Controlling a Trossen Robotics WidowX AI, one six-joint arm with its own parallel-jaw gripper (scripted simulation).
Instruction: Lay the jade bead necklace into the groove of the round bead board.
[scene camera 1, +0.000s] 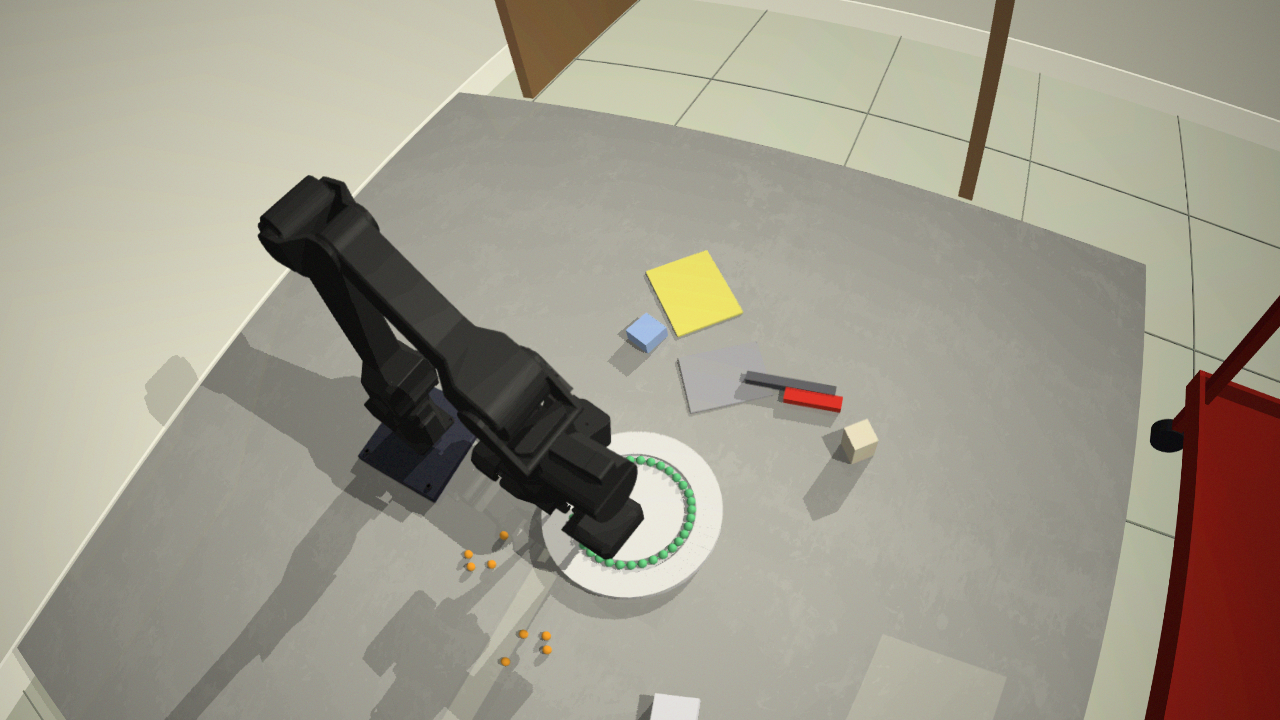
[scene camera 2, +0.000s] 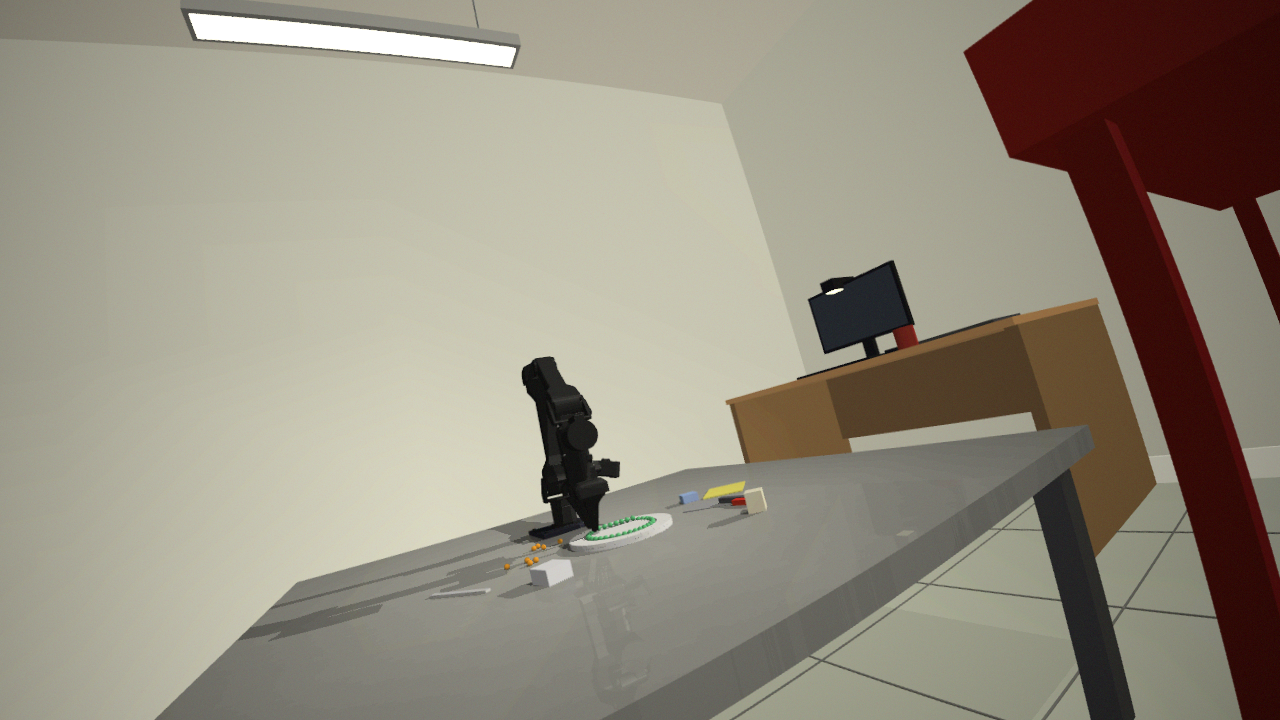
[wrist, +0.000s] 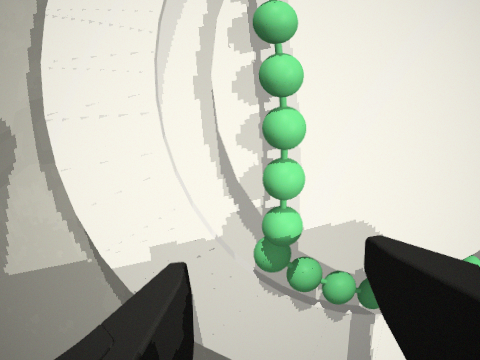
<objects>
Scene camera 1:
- gripper: 572, 517
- cream cube: 859, 441
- yellow sheet: 694, 294
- blue cube: 647, 332
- grey sheet: 714, 379
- inner disc: 663, 507
</objects>
